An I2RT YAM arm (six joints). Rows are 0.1 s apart.
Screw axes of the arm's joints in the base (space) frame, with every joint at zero. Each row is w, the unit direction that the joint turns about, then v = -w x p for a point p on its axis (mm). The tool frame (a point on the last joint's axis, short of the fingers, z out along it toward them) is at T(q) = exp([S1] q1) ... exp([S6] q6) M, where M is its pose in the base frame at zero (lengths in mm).
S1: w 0 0 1 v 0 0 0
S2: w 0 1 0 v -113.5 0 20
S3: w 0 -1 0 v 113.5 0 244
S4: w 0 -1 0 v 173.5 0 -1
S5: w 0 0 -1 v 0 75 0
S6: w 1 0 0 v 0 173.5 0
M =
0 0 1 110.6
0 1 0 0
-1 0 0 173.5
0 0 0 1
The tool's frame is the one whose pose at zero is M.
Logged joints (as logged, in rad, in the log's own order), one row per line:
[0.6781 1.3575 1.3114 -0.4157 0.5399 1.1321]
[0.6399 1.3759 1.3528 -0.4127 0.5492 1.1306]
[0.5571 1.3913 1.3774 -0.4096 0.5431 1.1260]
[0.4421 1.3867 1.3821 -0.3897 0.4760 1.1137]
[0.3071 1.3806 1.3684 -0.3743 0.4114 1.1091]
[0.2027 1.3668 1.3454 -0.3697 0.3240 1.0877]
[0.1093 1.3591 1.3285 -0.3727 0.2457 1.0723]
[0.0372 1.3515 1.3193 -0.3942 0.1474 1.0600]
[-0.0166 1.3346 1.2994 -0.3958 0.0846 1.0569]
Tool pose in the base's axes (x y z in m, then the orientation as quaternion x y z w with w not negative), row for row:
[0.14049 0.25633 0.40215 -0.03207 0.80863 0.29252 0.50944]
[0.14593 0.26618 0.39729 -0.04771 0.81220 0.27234 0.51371]
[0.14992 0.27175 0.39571 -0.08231 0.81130 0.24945 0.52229]
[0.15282 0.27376 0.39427 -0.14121 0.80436 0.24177 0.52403]
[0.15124 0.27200 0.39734 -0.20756 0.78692 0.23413 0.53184]
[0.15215 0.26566 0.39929 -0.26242 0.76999 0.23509 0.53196]
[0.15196 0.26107 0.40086 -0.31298 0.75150 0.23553 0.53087]
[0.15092 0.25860 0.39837 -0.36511 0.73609 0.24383 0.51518]
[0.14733 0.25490 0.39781 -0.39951 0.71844 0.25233 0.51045]
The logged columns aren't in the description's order. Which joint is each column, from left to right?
Columns, left to right: q6, q3, q2, q4, q5, q1.
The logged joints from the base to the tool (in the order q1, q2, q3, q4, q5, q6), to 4 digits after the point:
[1.1321 1.3114 1.3575 -0.4157 0.5399 0.6781]
[1.1306 1.3528 1.3759 -0.4127 0.5492 0.6399]
[1.1260 1.3774 1.3913 -0.4096 0.5431 0.5571]
[1.1137 1.3821 1.3867 -0.3897 0.4760 0.4421]
[1.1091 1.3684 1.3806 -0.3743 0.4114 0.3071]
[1.0877 1.3454 1.3668 -0.3697 0.3240 0.2027]
[1.0723 1.3285 1.3591 -0.3727 0.2457 0.1093]
[1.0600 1.3193 1.3515 -0.3942 0.1474 0.0372]
[1.0569 1.2994 1.3346 -0.3958 0.0846 -0.0166]

